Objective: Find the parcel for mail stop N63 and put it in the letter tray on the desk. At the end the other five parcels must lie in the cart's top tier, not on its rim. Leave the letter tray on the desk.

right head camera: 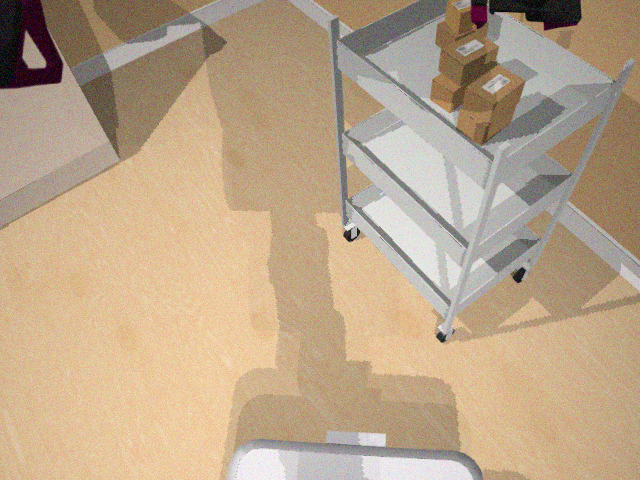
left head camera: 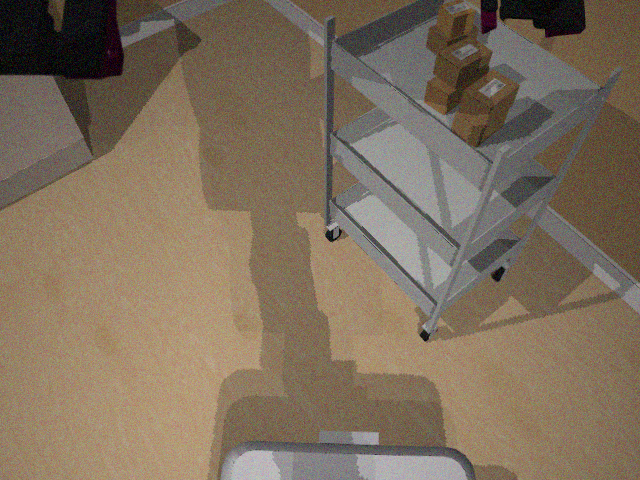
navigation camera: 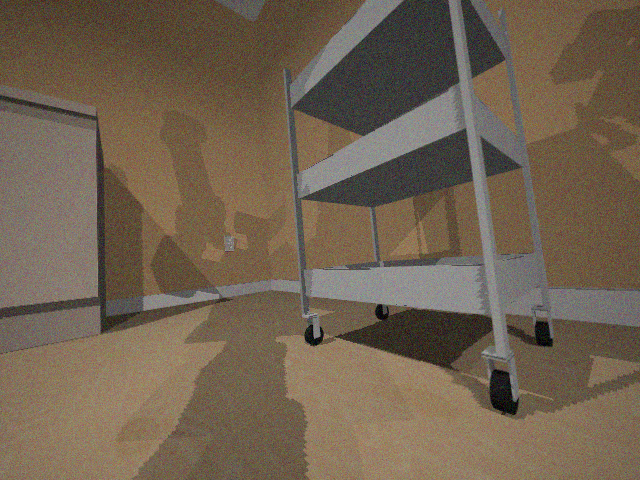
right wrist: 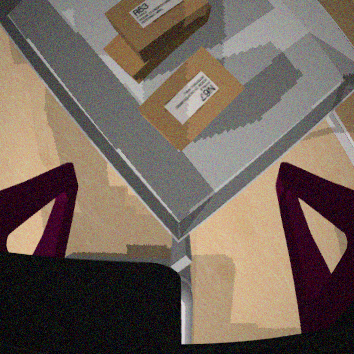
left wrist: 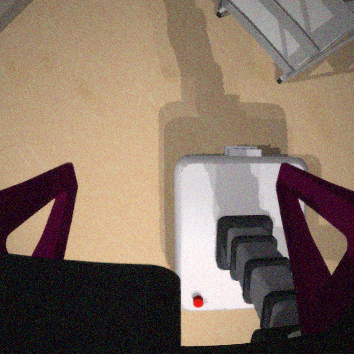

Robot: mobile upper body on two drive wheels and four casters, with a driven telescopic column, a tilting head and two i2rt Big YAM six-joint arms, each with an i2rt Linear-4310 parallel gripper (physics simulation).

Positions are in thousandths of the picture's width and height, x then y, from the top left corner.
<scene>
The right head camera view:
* my right gripper: 799, 53
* long parcel labelled N63: 696, 195
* grey three-tier cart: 702, 447
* cabinet: 93, 297
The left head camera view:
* my left gripper: 76, 134
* my right gripper: 804, 66
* long parcel labelled N63: 688, 201
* grey three-tier cart: 673, 439
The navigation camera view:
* grey three-tier cart: 632, 174
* cabinet: 95, 605
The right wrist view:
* my right gripper: 499, 490
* long parcel labelled N63: 332, 137
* grey three-tier cart: 818, 182
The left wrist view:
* my left gripper: 499, 490
</scene>
